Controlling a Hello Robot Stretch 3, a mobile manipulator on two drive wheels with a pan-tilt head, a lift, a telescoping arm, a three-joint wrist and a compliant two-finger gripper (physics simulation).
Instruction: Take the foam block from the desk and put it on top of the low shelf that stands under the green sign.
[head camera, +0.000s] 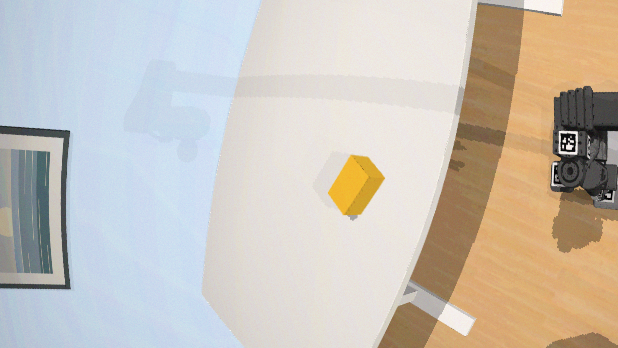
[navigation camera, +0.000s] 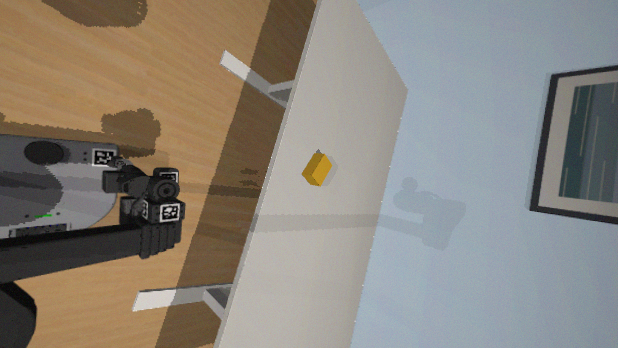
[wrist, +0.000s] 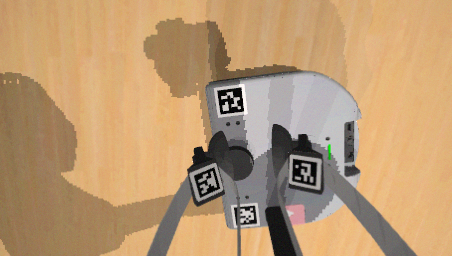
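Where they show: gripper, fingertip midpoint: (wrist: 249, 145); robot's base, link origin: (navigation camera: 45, 151) (wrist: 237, 140).
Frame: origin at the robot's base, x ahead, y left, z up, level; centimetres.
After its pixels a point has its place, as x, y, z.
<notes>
The foam block (head camera: 348, 185) @[2.9, -58.9, 76.5] (navigation camera: 320, 169) @[3.1, -58.1, 76.5], a yellow-orange block, lies on the pale desk (head camera: 300, 280) @[25.9, -75.9, 72.0] (navigation camera: 305, 260) @[-29.4, -60.1, 72.0], with its long side slanted to the desk's edge. A small grey bit shows at one end of it. My gripper (wrist: 249, 145) @[-2.2, -12.3, 42.0] is open, with nothing between its fingertips. It hangs over my own base, off the front edge of the desk and well apart from the block. In the head camera view the arm's wrist is at the right edge and the fingers are partly cut off. The low shelf and the green sign do not show in these views.
My base (navigation camera: 95, 200) @[-15.1, -11.3, 16.0] (wrist: 300, 100) @[-13.7, -11.5, 16.0] stands on the wooden floor in front of the desk. White desk legs (head camera: 452, 312) (navigation camera: 155, 299) reach out over the floor past the desk's front edge. A framed picture (head camera: 35, 215) @[21.0, -127.1, 138.2] (navigation camera: 590, 150) @[17.7, -126.3, 138.8] hangs on the blue wall behind the desk.
</notes>
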